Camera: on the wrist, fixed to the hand. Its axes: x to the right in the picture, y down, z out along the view.
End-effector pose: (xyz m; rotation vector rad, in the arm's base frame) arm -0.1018 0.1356 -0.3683 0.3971 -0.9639 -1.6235
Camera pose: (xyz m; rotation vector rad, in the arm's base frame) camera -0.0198 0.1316 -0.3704 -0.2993 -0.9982 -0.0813
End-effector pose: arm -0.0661 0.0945 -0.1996 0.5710 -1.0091 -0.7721
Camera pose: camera -0.0028 0.1469 -0.1986 -0.2024 -1.2152 0.7373
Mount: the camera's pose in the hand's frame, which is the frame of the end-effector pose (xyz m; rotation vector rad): -0.0209 0.0517 -0.0603 0.1916 -0.0473 1.6009
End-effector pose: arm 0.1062 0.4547 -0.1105 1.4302 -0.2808 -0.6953
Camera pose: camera 0.1384 0.5150 -0.0650 0.9235 -1.3362 0.6315
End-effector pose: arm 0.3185 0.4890 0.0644 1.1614 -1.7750 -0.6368
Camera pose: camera 0.3522 0.5330 0.1250 -0.3881 -2.1470 0.4818
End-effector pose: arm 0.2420 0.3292 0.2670 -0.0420 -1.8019 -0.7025
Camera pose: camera 0.3202 0.3493 0.2819 -1.2081 -1.2920 0.6183
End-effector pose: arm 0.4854 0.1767 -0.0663 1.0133 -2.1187 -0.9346
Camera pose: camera 0.5212 0.1976 0.0046 -0.7285 -2.1720 0.0830
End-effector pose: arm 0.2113 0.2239 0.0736 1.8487 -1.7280 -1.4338
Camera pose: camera 0.2279 0.2016 0.1509 0.0353 -2.3281 -0.5615
